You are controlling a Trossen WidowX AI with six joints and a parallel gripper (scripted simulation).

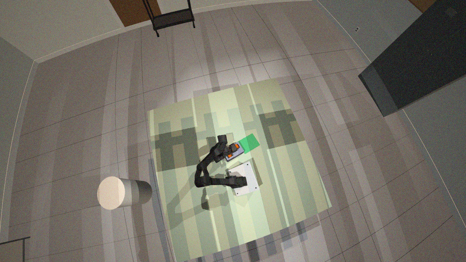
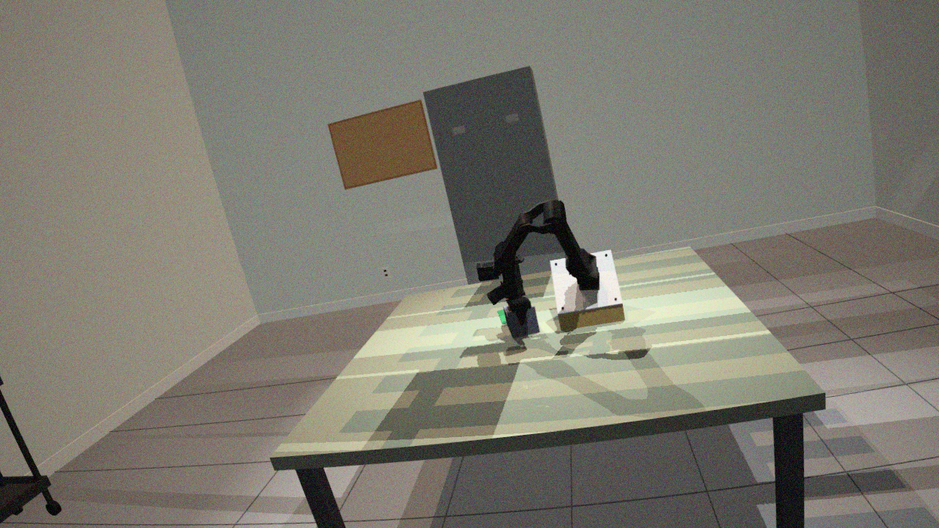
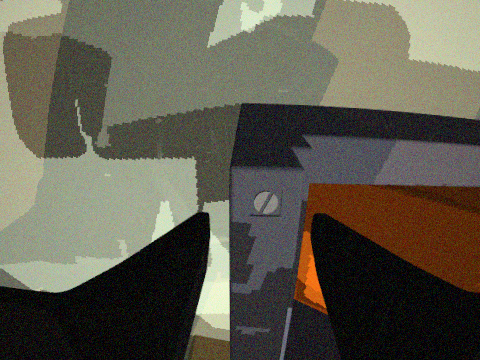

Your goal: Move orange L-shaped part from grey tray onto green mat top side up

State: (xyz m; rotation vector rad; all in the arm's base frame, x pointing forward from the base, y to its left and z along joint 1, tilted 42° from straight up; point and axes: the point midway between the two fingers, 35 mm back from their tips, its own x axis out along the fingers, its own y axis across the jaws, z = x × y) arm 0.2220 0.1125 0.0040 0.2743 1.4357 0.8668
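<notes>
The orange L-shaped part lies 1 cm ahead of my gripper tip, 6 cm to the right of it and 1 cm above it. From my gripper tip the other things lie so: green mat (7 cm ahead, 21 cm to the right, 6 cm below).
</notes>
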